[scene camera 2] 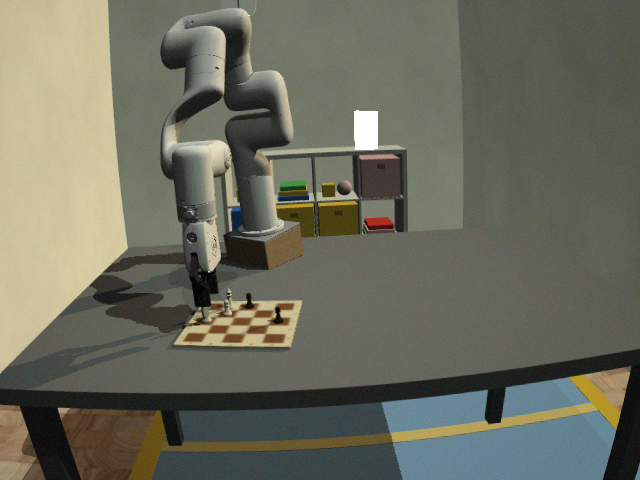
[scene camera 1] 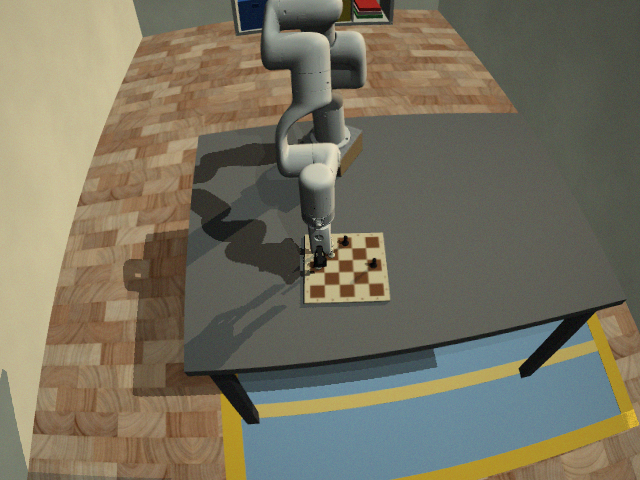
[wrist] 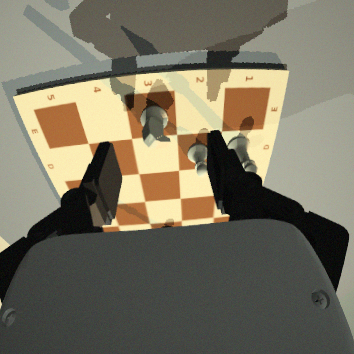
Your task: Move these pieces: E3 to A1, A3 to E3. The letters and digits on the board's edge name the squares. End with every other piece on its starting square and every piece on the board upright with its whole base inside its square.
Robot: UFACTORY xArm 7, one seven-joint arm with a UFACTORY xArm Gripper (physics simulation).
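Frame: origin at the arm's base, x back, y right, z up, level; metres.
Seen in the pictures: gripper, fingertip midpoint: (scene camera 2: pixel 207 299) (scene camera 1: pixel 319 255) (wrist: pixel 161 154); arm's base at its link origin: (scene camera 2: pixel 261 228) (scene camera 1: pixel 330 137).
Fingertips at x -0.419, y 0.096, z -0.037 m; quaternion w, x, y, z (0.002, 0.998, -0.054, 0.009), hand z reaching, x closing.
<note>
Offsets run from my fingertips to a thing's middle. "spot": to the spot under its first point.
A white knight @[dx -0.003, dy +0.006, dz -0.024 m] (scene camera 2: pixel 206 315) (wrist: pixel 154 122) stands upright on E3; in scene camera 1 the gripper mostly hides it. My gripper (scene camera 1: pixel 320 263) (scene camera 2: pixel 203 303) (wrist: pixel 161 154) is open, with nothing between its fingers. It points down close above the knight in scene camera 2; in the wrist view the knight shows between and beyond the fingertips. A black pawn @[dx -0.025, dy -0.140, dz -0.028 m] (scene camera 1: pixel 373 263) (scene camera 2: pixel 278 315) stands upright on A3; the gripper body hides it in the wrist view. Square A1 @[spot: dx +0.053, dy -0.153, dz -0.044 m] (scene camera 1: pixel 372 241) bears no piece. The board @[dx -0.015, dy -0.066, dz -0.047 m] (scene camera 1: pixel 346 299) (scene camera 2: pixel 232 345) (wrist: pixel 65 90) lies flat.
A white pawn @[dx +0.026, dy -0.034, dz -0.028 m] (scene camera 1: pixel 331 253) (scene camera 2: pixel 226 308) (wrist: pixel 199 156) stands on D2, beside one finger in the wrist view. A white bishop @[dx +0.063, dy -0.036, dz -0.022 m] (scene camera 2: pixel 229 299) (wrist: pixel 241 150) stands on D1. Another black pawn @[dx +0.060, dy -0.078, dz -0.028 m] (scene camera 1: pixel 345 240) (scene camera 2: pixel 249 300) stands on C1. The robot's base block (scene camera 2: pixel 281 248) is behind the board.
</note>
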